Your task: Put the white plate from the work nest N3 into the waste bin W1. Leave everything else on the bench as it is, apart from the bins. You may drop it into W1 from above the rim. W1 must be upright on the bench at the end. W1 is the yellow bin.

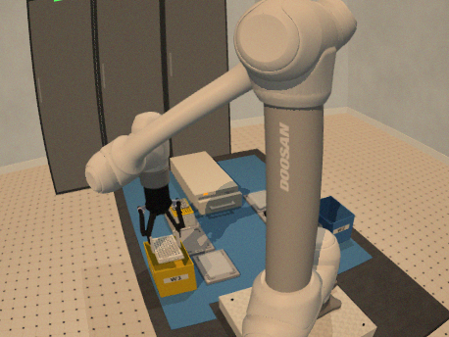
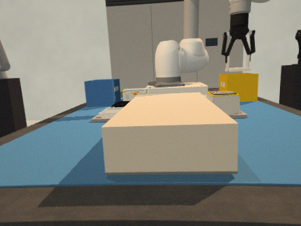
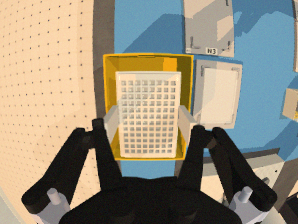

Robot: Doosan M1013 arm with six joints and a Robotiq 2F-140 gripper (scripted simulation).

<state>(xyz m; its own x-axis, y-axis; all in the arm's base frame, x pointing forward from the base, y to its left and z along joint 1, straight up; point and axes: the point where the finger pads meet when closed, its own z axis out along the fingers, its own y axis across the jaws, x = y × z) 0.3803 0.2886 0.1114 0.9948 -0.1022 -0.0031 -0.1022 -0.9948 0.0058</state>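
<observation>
Now: hand 130 mm above the yellow bin W1. Round my hand: white plate: 20 mm below; flat tray: 170 mm to the right, 150 mm below, 20 mm behind; yellow well plate: 320 mm ahead, 180 mm to the right, 110 mm below.
</observation>
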